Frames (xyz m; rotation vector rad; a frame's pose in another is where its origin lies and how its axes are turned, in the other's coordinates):
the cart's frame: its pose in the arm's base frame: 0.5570 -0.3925 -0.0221 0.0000 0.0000 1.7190
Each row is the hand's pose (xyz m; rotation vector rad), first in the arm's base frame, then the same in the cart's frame.
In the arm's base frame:
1: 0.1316 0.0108 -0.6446 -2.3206 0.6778 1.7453
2: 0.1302 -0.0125 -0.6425 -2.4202 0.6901 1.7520
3: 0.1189 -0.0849 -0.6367 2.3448 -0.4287 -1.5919
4: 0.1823 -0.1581 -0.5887 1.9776 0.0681 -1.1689
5: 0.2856 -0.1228 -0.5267 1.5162 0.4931 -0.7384
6: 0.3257 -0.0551 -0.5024 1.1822 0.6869 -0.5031
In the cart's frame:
1: 0.4617 0.3612 -0.6225 -0.8118 1.7835 0.7769
2: 0.4389 0.3660 -0.6204 -0.8492 1.8344 0.8485
3: 0.3689 0.3879 -0.6146 -1.0915 1.8610 1.2128
4: 0.2872 0.3360 -0.5666 -1.5902 1.7216 1.8288
5: 0.3068 0.2286 -0.5046 1.6956 -1.0281 -1.9721
6: 0.3679 0.1789 -0.4803 1.5572 -0.5388 -1.8866

